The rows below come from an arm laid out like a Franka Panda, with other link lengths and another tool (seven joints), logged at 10 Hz.
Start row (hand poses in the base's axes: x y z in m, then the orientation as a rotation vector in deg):
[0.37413, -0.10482, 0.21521, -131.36, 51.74, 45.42]
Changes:
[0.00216, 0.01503, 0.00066, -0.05, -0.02, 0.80]
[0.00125, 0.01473, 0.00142, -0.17, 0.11, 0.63]
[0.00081, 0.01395, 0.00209, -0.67, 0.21, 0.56]
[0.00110, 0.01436, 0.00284, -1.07, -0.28, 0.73]
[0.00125, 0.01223, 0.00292, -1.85, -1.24, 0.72]
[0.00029, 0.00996, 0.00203, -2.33, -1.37, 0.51]
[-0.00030, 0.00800, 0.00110, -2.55, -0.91, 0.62]
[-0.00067, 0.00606, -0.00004, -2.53, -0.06, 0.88]
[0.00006, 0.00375, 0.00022, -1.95, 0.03, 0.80]
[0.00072, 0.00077, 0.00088, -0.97, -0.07, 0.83]
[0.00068, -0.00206, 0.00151, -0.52, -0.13, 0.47]
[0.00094, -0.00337, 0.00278, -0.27, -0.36, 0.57]
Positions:
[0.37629, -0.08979, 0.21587, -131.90, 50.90, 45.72]
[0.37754, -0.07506, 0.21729, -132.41, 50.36, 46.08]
[0.37835, -0.06111, 0.21938, -133.29, 50.24, 46.40]
[0.37945, -0.04675, 0.22222, -134.72, 49.96, 46.08]
[0.38070, -0.03452, 0.22514, -137.01, 49.74, 44.34]
[0.38099, -0.02456, 0.22717, -139.60, 49.97, 42.18]
[0.38069, -0.01656, 0.22827, -142.35, 50.35, 40.54]
[0.38002, -0.01050, 0.22823, -145.12, 50.71, 40.06]
[0.38008, -0.00675, 0.22845, -147.32, 50.85, 39.81]
[0.38080, -0.00598, 0.22933, -148.69, 50.36, 39.69]
[0.38148, -0.00804, 0.23084, -149.45, 50.03, 39.50]
[0.38242, -0.01141, 0.23362, -150.08, 49.37, 39.09]

